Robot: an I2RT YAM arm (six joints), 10 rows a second.
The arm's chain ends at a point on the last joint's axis. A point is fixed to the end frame.
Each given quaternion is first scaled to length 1.
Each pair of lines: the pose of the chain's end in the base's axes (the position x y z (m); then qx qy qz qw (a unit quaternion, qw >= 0)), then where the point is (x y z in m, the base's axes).
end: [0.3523 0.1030 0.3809 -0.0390 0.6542 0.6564 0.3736]
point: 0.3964 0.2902 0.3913
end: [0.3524 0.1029 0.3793 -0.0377 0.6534 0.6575 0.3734]
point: 0.3966 0.2900 0.3902
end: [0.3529 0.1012 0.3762 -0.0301 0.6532 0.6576 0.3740]
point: 0.3992 0.2878 0.3879
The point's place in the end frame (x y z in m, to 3 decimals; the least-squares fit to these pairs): 0.045 0.010 0.187
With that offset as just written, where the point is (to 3 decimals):
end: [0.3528 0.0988 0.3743 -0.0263 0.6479 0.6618 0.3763]
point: 0.400 0.285 0.389
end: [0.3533 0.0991 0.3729 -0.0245 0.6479 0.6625 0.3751]
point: 0.401 0.285 0.388
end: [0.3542 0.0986 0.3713 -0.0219 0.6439 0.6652 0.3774]
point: 0.402 0.284 0.388
